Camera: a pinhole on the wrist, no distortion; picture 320 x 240 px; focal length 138.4 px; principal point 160.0 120.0 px. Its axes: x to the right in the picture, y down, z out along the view. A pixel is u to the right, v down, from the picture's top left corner.
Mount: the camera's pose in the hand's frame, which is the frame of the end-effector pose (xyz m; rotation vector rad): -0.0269 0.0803 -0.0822 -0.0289 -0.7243 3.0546
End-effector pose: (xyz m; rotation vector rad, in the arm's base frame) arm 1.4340 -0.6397 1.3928 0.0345 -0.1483 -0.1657
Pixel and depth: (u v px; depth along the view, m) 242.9 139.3 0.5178
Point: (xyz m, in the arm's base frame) 1.0101 -0.8011 1.6715
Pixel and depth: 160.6 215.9 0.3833
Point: 1.3255 -0.9613 1.5118
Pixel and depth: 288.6 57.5 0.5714
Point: 0.8083 -0.4996 1.8422
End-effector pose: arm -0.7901 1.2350 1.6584 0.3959 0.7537 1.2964
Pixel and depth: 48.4 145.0 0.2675
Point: -0.6180 1.4097 1.6502
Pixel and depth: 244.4 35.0 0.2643
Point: -0.7275 1.1091 1.9401
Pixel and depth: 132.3 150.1 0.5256
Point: -0.3649 1.2842 1.7086
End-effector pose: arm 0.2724 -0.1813 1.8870 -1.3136 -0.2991 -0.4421
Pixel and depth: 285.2 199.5 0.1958
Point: 0.0407 -0.1341 1.8942
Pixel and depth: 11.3 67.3 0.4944
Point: 0.7351 0.1929 2.1977
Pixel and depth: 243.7 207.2 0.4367
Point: -0.1542 -0.0325 2.1034
